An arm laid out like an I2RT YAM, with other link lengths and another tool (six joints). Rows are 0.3 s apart.
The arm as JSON. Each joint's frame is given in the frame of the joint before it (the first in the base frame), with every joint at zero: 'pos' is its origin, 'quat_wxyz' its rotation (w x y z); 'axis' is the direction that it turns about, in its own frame. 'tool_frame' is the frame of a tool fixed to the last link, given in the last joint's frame.
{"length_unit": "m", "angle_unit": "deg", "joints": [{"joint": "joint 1", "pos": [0.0, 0.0, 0.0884], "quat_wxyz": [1.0, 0.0, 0.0, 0.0], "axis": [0.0, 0.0, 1.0]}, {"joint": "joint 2", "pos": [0.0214, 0.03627, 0.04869], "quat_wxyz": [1.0, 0.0, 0.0, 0.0], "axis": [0.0, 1.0, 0.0]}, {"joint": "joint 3", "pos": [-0.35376, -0.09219, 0.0], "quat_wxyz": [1.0, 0.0, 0.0, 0.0], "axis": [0.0, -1.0, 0.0]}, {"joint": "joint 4", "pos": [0.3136, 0.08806, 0.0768], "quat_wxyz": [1.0, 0.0, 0.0, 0.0], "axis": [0.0, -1.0, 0.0]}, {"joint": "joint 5", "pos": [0.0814, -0.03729, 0.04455], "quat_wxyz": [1.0, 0.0, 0.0, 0.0], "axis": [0.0, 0.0, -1.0]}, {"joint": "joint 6", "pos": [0.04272, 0.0, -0.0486], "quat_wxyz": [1.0, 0.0, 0.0, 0.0], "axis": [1.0, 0.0, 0.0]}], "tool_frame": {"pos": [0.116, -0.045, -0.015], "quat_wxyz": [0.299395, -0.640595, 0.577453, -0.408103]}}
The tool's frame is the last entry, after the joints.
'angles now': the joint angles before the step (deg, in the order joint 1, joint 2, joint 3, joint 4, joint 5, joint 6). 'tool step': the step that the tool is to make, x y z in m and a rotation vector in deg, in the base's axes. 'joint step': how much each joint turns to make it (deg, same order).
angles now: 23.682 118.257 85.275 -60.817 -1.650 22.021
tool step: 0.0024 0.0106 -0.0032 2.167 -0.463 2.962
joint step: 0.682 0.003 -0.221 1.427 -1.661 -2.379
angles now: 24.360 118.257 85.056 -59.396 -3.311 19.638
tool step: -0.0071 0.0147 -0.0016 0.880 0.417 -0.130
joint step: 1.597 0.000 -0.215 0.325 -1.050 1.686
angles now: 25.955 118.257 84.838 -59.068 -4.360 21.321
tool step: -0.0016 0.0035 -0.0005 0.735 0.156 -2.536
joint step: 0.018 0.006 0.001 0.398 -0.831 2.531
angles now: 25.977 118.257 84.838 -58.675 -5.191 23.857
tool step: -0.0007 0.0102 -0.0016 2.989 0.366 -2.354
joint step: -0.003 -0.001 -0.012 1.256 -2.907 2.293
